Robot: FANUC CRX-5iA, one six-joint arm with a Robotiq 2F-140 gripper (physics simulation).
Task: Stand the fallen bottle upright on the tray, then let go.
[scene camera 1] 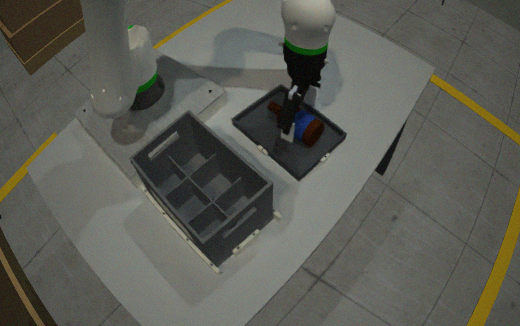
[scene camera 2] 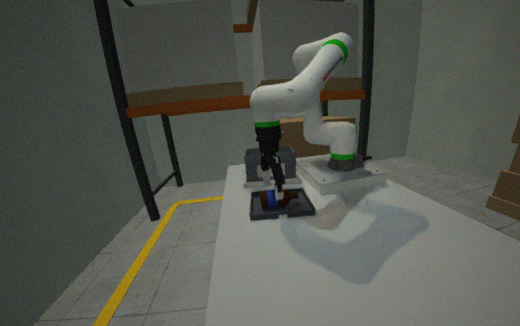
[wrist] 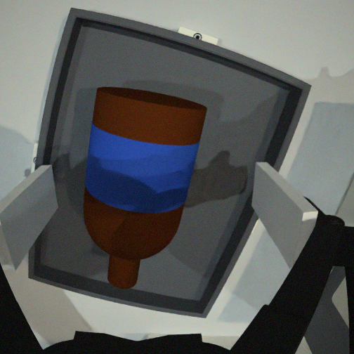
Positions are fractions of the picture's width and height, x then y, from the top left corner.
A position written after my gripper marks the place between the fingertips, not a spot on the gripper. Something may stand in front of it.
I see my gripper (scene camera 1: 0.57, 0.37).
My gripper shows as well in scene camera 2 (scene camera 2: 0.52, 0.59) and in the wrist view (wrist: 0.43, 0.52).
